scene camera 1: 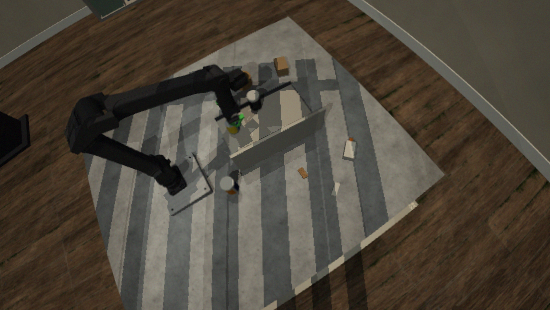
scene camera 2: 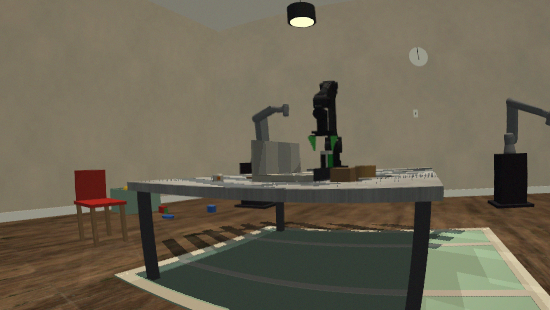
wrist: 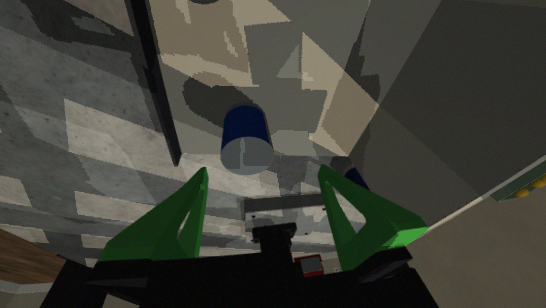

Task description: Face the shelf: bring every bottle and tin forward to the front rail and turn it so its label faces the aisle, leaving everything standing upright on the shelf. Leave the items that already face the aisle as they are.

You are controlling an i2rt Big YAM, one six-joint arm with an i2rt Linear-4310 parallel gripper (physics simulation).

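Frame: origin at the arm's base, x ahead, y left, z up, level; centimetres.
Where they show: gripper, between the fingertips: [scene camera 1: 233, 118] [scene camera 2: 323, 150] [wrist: 266, 170]; arm's base, origin of its link: [scene camera 1: 174, 180] [wrist: 273, 230].
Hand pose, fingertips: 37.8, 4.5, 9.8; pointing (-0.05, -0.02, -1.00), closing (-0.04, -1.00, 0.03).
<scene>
Things, the pixels of their top centre, and the offset from my fingertips, as dx, dy, dz. "spot": a spot on its surface instead.
- pale top, a spot on its surface: [wrist: 245, 125] spot: +1.1, +1.5, -5.2
- white-topped dark tin, centre of its top: [scene camera 1: 252, 95] +13.7, +5.7, -0.4
- white label, a spot on its surface: [scene camera 2: 330, 160] spot: +15.5, +7.9, -4.9
- white-topped tin, centre of its top: [wrist: 379, 209] [scene camera 1: 226, 183] -17.1, -22.4, -2.8
- brown box, centre of its top: [scene camera 2: 344, 167] [scene camera 1: 280, 63] +38.9, +19.8, -7.7
- white box, centre of its top: [scene camera 2: 217, 174] [scene camera 1: 350, 147] +36.2, -38.2, -9.9
- small brown piece, centre of its top: [scene camera 1: 302, 172] +12.2, -34.7, -11.9
- small white piece, centre of its top: [scene camera 1: 335, 189] +19.1, -48.9, -11.5
My gripper [scene camera 1: 228, 111] [scene camera 2: 323, 150] [wrist: 266, 170] is open, with empty green fingers above the left part of the shelf. A blue and yellow tin with a pale top [scene camera 1: 233, 128] [wrist: 245, 125] stands upright on the shelf floor below the fingers, apart from the front rail [scene camera 1: 274, 92] [wrist: 155, 75]. A white-topped dark tin [scene camera 1: 252, 96] with a green and white label [scene camera 2: 330, 160] stands upright close to that rail. Another white-topped tin [scene camera 1: 229, 185] [wrist: 357, 179], blue and orange, stands outside the shelf [scene camera 1: 282, 135] [scene camera 2: 275, 156] [wrist: 425, 115]; the right finger partly hides it in the wrist view.
The shelf's tall back panel stands opposite the low front rail. A brown box [scene camera 1: 281, 66] lies beyond the rail, and an orange-brown object [scene camera 1: 246, 78] is partly hidden by the arm. Behind the panel lie a white box [scene camera 1: 349, 150], a small brown piece [scene camera 1: 302, 173] and a small white piece [scene camera 1: 336, 188].
</scene>
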